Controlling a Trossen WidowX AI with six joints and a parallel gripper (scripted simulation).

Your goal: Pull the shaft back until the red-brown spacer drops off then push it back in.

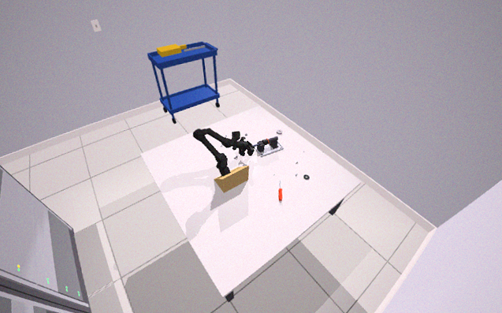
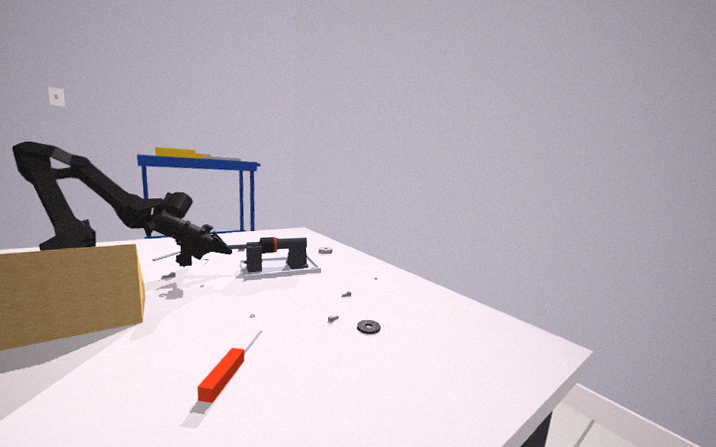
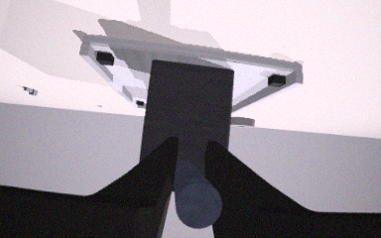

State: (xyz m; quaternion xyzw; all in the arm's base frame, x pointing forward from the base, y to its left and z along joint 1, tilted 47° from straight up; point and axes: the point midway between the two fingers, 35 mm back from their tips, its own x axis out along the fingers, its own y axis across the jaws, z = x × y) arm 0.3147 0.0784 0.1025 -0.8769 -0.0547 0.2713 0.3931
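Now: the round shaft 6 cm ahead of my gripper tip, 2 cm above it and 1 cm to the right of it. Round my gripper tip: grey ring: 36 cm ahead, 9 cm to the left, 6 cm below; then red-brown spacer: 12 cm ahead, 2 cm above, 1 cm to the right.
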